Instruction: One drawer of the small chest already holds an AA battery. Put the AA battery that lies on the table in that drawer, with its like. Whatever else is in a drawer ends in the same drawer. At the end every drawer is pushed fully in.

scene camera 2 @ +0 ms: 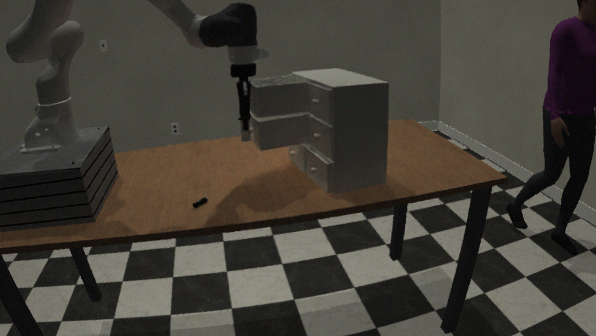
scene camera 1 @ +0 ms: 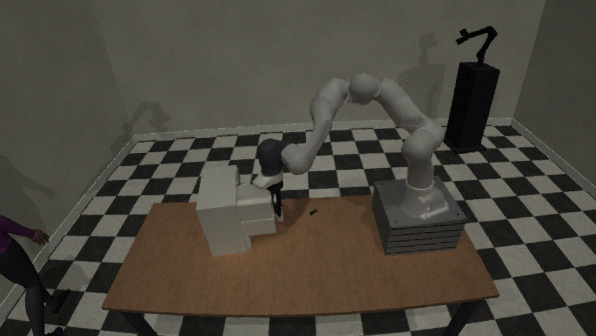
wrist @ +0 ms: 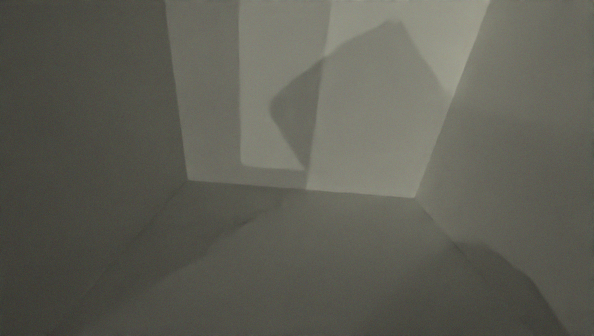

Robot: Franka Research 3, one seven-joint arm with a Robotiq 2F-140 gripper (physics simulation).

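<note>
The small pale chest (scene camera 1: 220, 220) (scene camera 2: 360, 135) stands on the table. In the second scene view its far column has the top drawer (scene camera 1: 255, 211) (scene camera 2: 280, 100) and the middle drawer (scene camera 1: 259, 227) (scene camera 2: 280, 132) pulled well out; the bottom one is in. My gripper (scene camera 1: 279, 216) (scene camera 2: 246, 134) points down at the front of the middle drawer, shut on its knob, which the fingers mostly hide. The dark AA battery (scene camera 1: 313, 212) (scene camera 2: 200, 202) lies on the table, apart from the gripper. The wrist view shows pale inner drawer surfaces with shadows; no battery shows there.
The near column's three drawers are in, with small knobs. The top drawer's front stands close beside the gripper. The arm's grey base block (scene camera 1: 420, 230) (scene camera 2: 50, 190) stands at the other end of the wooden table (scene camera 1: 300, 280) (scene camera 2: 165, 175). A person (scene camera 2: 570, 75) stands beyond the chest end.
</note>
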